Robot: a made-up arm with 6 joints. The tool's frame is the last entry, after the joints.
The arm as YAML. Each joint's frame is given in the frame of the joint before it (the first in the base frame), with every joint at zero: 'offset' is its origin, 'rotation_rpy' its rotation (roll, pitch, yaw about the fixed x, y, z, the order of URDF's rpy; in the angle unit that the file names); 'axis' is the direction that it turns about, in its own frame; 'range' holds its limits. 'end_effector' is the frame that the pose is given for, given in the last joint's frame.
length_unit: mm
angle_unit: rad
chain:
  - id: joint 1
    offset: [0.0, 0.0, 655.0]
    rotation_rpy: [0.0, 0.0, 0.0]
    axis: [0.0, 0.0, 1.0]
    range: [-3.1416, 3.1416]
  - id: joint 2
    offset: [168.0, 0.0, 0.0]
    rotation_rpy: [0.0, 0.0, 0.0]
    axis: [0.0, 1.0, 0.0]
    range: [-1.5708, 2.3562]
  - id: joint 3
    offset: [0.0, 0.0, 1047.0]
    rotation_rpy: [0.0, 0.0, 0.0]
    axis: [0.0, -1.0, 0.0]
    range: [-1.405, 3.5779]
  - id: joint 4
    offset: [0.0, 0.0, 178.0]
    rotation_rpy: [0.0, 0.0, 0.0]
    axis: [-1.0, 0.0, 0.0]
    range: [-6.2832, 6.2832]
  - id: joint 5
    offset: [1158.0, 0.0, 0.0]
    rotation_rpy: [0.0, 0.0, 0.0]
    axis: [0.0, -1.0, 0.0]
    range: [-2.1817, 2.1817]
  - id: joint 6
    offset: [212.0, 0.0, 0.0]
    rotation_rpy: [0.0, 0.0, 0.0]
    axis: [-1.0, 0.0, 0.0]
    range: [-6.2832, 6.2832]
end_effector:
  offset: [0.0, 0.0, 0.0]
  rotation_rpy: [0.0, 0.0, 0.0]
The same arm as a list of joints. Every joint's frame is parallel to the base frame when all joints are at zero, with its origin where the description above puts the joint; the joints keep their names.
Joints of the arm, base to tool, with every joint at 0 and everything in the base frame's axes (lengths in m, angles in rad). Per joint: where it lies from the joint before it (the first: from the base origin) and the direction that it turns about. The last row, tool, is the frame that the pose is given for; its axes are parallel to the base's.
joint 1: axis 0 0 1 origin 0 0 0.655
joint 2: axis 0 1 0 origin 0.168 0 0
joint 3: axis 0 -1 0 origin 0 0 1.047
joint 4: axis -1 0 0 origin 0 0 0.178
joint 5: axis 0 -1 0 origin 1.158 0 0
joint 6: axis -1 0 0 origin 0.212 0 0
tool: origin 0 0 0
Joint limits (rad, base to tool): -3.1416..3.1416 -1.5708..2.3562 -1.405..3.5779 -6.2832..6.2832 -2.1817..2.1817 -6.2832..6.2832

